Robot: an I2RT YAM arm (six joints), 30 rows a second.
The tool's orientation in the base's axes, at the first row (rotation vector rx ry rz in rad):
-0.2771 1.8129 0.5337
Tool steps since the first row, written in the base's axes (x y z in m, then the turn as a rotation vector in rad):
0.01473 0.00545 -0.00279 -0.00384 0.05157 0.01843
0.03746 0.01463 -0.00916 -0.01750 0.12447 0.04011
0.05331 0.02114 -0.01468 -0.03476 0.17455 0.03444
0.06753 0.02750 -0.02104 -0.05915 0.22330 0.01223
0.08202 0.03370 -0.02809 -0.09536 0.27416 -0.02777
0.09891 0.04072 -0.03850 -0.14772 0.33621 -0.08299
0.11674 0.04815 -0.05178 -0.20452 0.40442 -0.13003
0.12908 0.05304 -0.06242 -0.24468 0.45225 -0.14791
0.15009 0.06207 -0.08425 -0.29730 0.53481 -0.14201
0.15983 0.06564 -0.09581 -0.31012 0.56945 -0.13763
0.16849 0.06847 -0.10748 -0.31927 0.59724 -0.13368
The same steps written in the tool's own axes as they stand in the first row. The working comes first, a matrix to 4 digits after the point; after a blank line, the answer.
The tool's axes in the first row as the columns of a matrix, in the base's axes (used below as rounded here):
-0.3047 -0.4470 0.8410
0.0800 0.8679 0.4903
-0.9491 0.2167 -0.2287

-0.00140 -0.00246 0.01570 -0.01220 0.05047 0.01784
-0.00155 -0.00603 0.04077 -0.02278 0.12454 0.03714
-0.00062 -0.00866 0.05856 -0.00813 0.17449 0.04847
0.00159 -0.01088 0.07509 0.02428 0.22289 0.05694
0.00436 -0.01350 0.09193 0.07735 0.27455 0.06057
0.00966 -0.01721 0.11195 0.15067 0.33984 0.05959
0.01743 -0.02161 0.13363 0.21808 0.41424 0.05602
0.02416 -0.02519 0.14884 0.25112 0.46983 0.04979
0.03919 -0.03148 0.17593 0.26815 0.56628 0.04467
0.04748 -0.03524 0.18851 0.27067 0.60302 0.04987
0.05615 -0.03918 0.19985 0.27194 0.63209 0.05489

